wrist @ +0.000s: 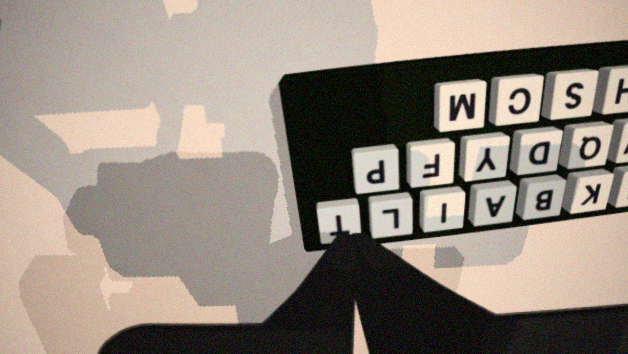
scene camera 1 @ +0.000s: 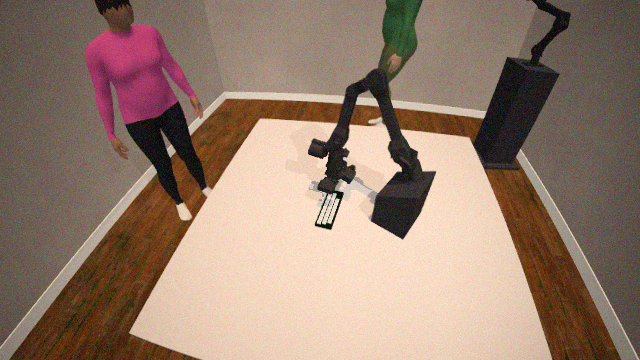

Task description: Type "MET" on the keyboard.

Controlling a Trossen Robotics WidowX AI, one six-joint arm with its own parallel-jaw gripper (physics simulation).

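Places are measured from the arm's base along level axes (x right, y up, z back), in metres.
Pixels of known places: gripper, fingertip midpoint: [wrist: 350,246]; arm's base, link origin: [scene camera 1: 415,178].
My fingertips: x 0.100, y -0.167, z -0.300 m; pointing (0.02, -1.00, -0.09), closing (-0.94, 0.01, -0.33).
For each thing: its middle in the pictures, then the offset to it from my fingertips. Level surfaces: height alone.
- T key, body centre: [wrist: 338,221] dx +0.002, dy -0.015, dz +0.001 m
- M key, body centre: [wrist: 459,105] dx -0.048, dy -0.015, dz +0.027 m
- L key, body centre: [wrist: 390,215] dx -0.016, dy -0.015, dz -0.004 m
- pale mat, surface height: dy -0.030 m
The black keyboard [scene camera 1: 318,226] [wrist: 320,120] with white letter keys lies on the pale mat. In the wrist view its letters appear upside down. The T key [wrist: 338,216] is at the near left corner, and the M key [wrist: 460,106] is at the left end of the far row. The E key does not show in the wrist view. My gripper [wrist: 350,246] is shut and empty, pointing down at the keyboard. Its tips cover the lower right edge of the T key in the wrist view; whether they touch it, I cannot tell. The L key [wrist: 391,216] is just right of them.
My arm's dark base block [scene camera 1: 402,210] stands right of the keyboard on the pale mat [scene camera 1: 300,290]. A person in pink [scene camera 1: 137,75] stands at the left, and one in green [scene camera 1: 401,30] behind the arm. A dark pedestal [scene camera 1: 517,110] with another arm stands at the back right.
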